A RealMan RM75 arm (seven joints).
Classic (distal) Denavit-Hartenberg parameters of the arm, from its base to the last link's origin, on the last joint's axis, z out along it. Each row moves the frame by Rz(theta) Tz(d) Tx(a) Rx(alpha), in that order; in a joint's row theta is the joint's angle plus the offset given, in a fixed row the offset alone. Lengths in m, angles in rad.
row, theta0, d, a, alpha
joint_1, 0, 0.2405, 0, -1.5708
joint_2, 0, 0, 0, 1.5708
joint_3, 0, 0.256, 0, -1.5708
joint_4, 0, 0, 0, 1.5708
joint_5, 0, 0.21, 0, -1.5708
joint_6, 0, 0, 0, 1.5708
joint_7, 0, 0.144, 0, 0
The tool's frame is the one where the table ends.
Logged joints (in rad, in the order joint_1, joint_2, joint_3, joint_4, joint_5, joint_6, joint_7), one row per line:
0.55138 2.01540 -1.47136 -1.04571 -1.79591 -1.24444 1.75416
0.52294 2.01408 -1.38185 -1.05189 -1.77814 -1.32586 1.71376
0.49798 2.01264 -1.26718 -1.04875 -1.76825 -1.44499 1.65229
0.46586 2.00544 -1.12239 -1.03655 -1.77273 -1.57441 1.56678
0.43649 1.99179 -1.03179 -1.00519 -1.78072 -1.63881 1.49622
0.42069 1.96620 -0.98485 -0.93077 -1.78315 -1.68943 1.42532
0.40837 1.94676 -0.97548 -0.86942 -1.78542 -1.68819 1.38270
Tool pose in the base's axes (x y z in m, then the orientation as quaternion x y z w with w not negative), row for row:
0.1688 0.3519 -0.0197 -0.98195 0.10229 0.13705 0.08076
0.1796 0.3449 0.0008 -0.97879 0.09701 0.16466 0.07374
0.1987 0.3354 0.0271 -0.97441 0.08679 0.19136 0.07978
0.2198 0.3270 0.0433 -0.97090 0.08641 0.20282 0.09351
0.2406 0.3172 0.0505 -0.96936 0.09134 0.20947 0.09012
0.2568 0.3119 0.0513 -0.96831 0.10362 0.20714 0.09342
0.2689 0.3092 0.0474 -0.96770 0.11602 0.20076 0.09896
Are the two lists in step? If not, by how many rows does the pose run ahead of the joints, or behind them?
The pose runs 1 row ahead of the joints: the pose in row i belongs to the joints in row i + 1.
